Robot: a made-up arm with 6 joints. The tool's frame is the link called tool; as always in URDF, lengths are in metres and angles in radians. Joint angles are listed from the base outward. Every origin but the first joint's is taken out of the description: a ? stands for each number. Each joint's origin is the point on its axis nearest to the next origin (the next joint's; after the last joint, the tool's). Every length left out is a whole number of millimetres.
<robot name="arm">
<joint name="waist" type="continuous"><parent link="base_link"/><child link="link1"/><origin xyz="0.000 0.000 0.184" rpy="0.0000 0.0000 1.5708"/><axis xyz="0 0 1"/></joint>
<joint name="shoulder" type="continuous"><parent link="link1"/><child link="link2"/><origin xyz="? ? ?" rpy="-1.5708 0.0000 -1.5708"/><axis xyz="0 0 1"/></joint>
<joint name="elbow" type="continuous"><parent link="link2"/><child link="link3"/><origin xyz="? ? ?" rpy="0.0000 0.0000 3.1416"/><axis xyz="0 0 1"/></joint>
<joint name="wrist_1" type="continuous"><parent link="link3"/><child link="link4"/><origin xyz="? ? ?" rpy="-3.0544 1.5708 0.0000"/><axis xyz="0 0 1"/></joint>
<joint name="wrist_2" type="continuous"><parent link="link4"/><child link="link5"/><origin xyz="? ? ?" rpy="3.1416 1.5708 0.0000"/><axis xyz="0 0 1"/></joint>
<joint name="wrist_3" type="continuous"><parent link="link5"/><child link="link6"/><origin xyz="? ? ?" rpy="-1.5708 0.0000 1.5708"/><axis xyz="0 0 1"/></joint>
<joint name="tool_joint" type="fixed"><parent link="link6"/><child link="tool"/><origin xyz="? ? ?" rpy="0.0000 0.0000 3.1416"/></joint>
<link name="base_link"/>
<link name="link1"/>
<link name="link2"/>
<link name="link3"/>
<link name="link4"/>
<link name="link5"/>
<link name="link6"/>
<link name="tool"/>
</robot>
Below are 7 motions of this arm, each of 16 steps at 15 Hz.
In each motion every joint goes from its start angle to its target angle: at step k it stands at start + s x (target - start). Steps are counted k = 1, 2, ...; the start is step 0. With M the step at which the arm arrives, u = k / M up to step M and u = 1 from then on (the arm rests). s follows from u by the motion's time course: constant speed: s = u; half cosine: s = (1 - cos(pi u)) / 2; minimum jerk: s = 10 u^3 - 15 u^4 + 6 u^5.
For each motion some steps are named. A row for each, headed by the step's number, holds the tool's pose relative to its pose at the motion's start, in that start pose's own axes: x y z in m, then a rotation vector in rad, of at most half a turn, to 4 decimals.
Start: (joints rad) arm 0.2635 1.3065 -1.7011 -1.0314 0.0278 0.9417
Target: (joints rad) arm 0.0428 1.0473 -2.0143 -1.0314 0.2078 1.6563
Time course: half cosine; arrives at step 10
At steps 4, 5, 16:
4: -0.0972 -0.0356 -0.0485 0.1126 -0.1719 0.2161
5: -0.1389 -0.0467 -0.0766 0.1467 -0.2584 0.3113
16: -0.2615 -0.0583 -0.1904 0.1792 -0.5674 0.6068

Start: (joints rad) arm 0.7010 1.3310 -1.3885 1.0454 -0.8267 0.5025
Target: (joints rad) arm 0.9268 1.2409 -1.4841 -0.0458 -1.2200 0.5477
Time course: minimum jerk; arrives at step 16
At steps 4, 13, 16:
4: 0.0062 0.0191 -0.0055 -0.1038 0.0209 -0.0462
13: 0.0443 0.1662 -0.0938 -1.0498 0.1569 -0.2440
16: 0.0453 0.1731 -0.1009 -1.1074 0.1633 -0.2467

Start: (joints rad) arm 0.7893 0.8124 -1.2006 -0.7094 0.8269 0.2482
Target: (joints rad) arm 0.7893 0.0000 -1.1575 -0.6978 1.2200 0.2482
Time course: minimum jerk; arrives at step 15
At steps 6, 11, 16:
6: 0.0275 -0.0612 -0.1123 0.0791 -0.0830 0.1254
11: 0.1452 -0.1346 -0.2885 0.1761 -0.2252 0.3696
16: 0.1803 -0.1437 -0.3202 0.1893 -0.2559 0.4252

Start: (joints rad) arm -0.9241 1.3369 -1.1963 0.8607 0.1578 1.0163
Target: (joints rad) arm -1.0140 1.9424 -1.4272 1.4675 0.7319 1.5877
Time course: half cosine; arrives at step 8
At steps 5, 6, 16:
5: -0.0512 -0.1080 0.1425 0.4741 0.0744 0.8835
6: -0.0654 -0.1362 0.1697 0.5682 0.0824 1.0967
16: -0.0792 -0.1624 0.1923 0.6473 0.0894 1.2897

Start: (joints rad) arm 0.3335 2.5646 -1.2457 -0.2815 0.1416 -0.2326
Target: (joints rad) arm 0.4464 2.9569 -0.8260 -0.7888 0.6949 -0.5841
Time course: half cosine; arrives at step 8
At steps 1, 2, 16:
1: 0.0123 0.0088 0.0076 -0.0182 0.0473 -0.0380
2: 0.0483 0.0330 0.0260 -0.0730 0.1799 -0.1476
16: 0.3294 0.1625 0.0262 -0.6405 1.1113 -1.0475

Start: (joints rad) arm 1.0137 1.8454 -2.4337 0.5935 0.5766 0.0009
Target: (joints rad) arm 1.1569 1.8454 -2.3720 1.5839 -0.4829 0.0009
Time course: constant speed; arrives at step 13
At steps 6, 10, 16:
6: -0.0186 0.0243 0.0043 -0.1779 -0.4205 0.4690
10: -0.0201 0.0192 0.0022 -0.1530 -0.6652 0.8305
16: -0.0098 0.0088 0.0009 -0.0511 -0.8168 1.1076

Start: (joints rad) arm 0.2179 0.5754 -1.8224 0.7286 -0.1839 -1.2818
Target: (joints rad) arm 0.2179 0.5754 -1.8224 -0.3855 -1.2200 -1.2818
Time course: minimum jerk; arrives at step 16
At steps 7, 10, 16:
7: -0.0287 -0.0236 -0.0079 0.3297 -0.2659 -0.3995
10: -0.0621 -0.0231 -0.0286 0.5546 -0.6221 -0.7000
16: -0.0824 -0.0082 -0.0534 0.6710 -0.9815 -0.8864

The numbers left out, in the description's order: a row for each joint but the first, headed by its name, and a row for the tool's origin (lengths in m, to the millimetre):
shoulder: 0.000 0.000 0.000
elbow: -0.362 -0.050 0.000
wrist_1: -0.381 0.067 0.000
wrist_2: 0.000 0.000 0.000
wrist_3: -0.091 0.000 0.000
tool: 0.000 0.000 0.000

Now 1 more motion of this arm.
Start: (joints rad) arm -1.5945 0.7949 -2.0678 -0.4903 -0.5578 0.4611
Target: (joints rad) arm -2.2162 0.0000 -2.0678 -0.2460 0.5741 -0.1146
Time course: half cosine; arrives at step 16
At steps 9, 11, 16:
9: -0.2743 0.1689 -0.0308 0.1906 0.1968 -0.6057
11: -0.3284 0.2573 -0.0672 0.2191 0.2588 -0.7648
16: -0.3688 0.3774 -0.1311 0.2321 0.3405 -0.9541

